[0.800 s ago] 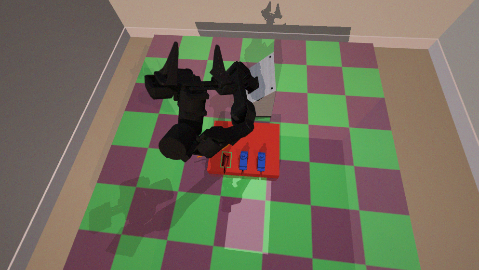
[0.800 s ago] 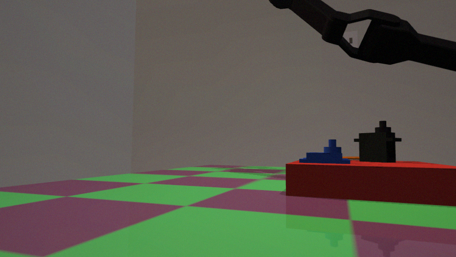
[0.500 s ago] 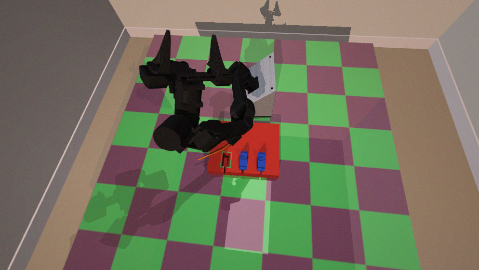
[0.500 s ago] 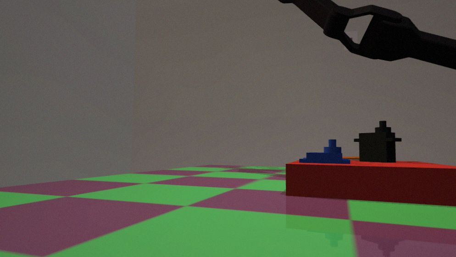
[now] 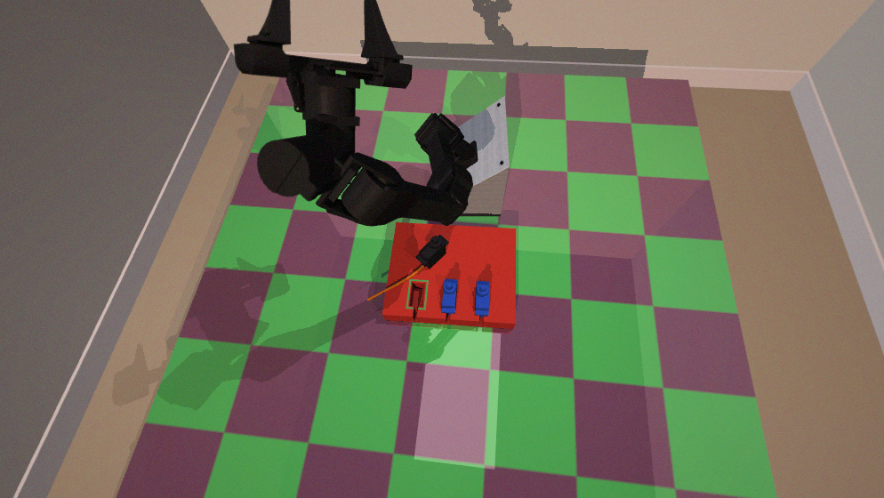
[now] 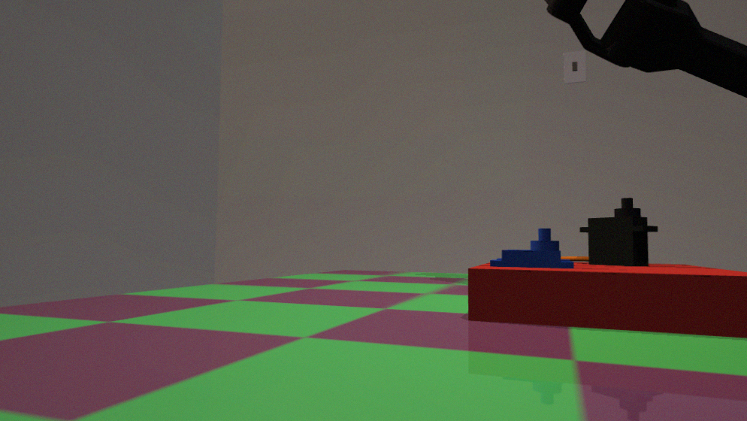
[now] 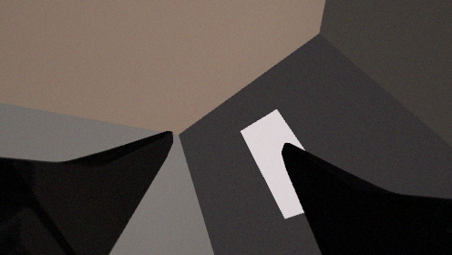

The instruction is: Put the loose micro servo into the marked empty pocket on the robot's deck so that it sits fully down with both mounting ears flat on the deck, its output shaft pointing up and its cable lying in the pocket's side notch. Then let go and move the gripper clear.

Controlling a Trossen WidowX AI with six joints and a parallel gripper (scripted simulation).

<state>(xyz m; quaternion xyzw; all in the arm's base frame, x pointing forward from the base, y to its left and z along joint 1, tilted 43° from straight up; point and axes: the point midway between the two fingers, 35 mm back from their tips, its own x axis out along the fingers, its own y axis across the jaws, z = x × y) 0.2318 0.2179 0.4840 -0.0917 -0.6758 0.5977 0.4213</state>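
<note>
My gripper tip is 65 cm above the red deck, 12 cm to the right of it and 4 cm short of it.
</note>
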